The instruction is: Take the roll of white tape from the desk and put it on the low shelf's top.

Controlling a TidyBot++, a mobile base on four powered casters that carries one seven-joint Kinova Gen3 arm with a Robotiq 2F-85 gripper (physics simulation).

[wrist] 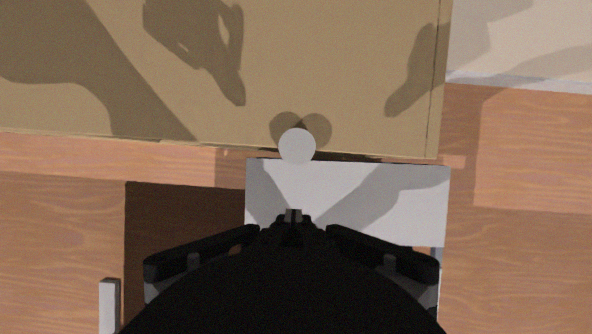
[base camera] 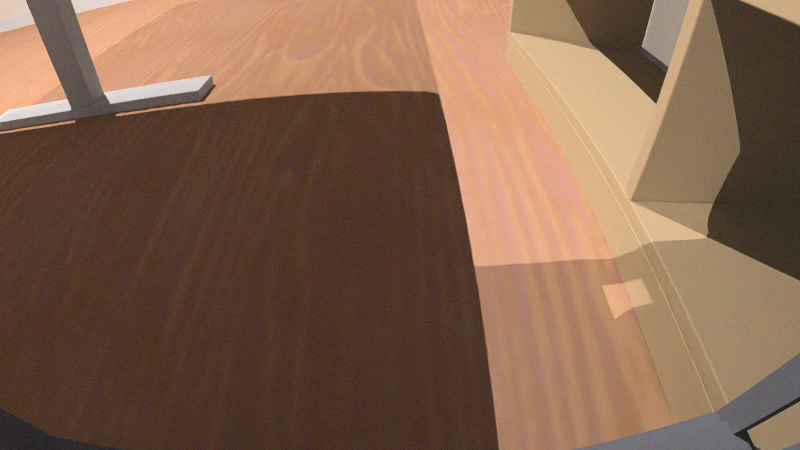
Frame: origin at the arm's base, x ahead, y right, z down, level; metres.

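Seen in the pictures: gripper, fingertip midpoint: [wrist: 293, 220].
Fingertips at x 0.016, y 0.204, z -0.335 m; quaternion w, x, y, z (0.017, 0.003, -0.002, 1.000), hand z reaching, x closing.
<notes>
A point is followed by its place in that frame.
The roll of white tape [wrist: 297, 145] {x 0.016, y 0.274, z -0.238 m} shows as a pale round disc in the wrist view, at the front edge of the low shelf's tan top. Its lower part overlaps that edge in the view, and two round shadows fall on the top behind it. The low shelf [base camera: 685, 128] {x 0.408, y 0.320, z 0.214 m} [wrist: 345, 65] {x -0.048, y 0.393, z -0.213 m} also stands at the right of the base view. My gripper [wrist: 293, 220] {x 0.016, y 0.204, z -0.335 m} is shut and empty, on the near side of the tape in the wrist view and apart from it. The tape and gripper do not show in the base view.
A grey upright with a flat foot [base camera: 156, 92] [wrist: 109, 305] stands on the wooden floor [base camera: 363, 50] {x 1.063, y -0.032, z 0.396 m}. A white flat-topped box [wrist: 345, 200] is in front of the shelf, below the gripper. A pale wall [wrist: 560, 25] {x -0.659, y 0.629, z 0.022 m} is behind the shelf.
</notes>
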